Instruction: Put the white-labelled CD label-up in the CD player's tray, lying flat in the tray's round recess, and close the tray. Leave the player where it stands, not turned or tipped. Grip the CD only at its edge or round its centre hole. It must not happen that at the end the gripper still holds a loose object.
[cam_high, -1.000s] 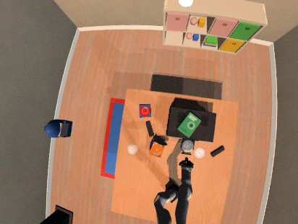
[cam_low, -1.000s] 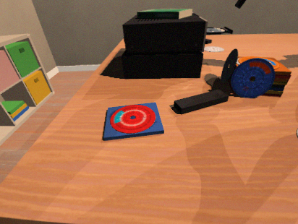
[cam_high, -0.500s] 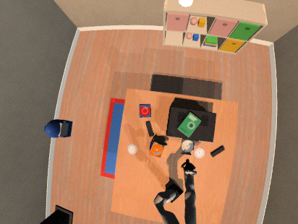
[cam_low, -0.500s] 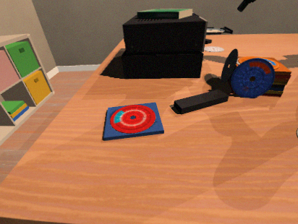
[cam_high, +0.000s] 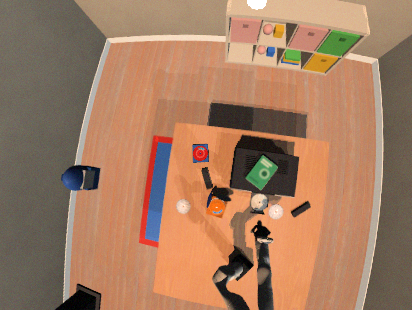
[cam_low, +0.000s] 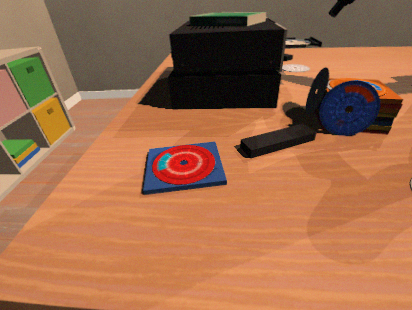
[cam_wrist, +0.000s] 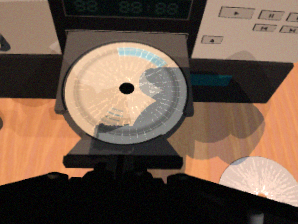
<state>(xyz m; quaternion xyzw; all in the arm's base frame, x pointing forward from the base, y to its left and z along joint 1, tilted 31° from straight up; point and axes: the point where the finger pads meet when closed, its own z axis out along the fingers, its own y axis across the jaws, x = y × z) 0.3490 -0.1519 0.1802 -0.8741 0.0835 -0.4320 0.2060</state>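
My hand is 120 mm short of the cd and 90 mm above it. Round my hand: green book (330 mm ahead, 40 mm to the left, 10 mm below).
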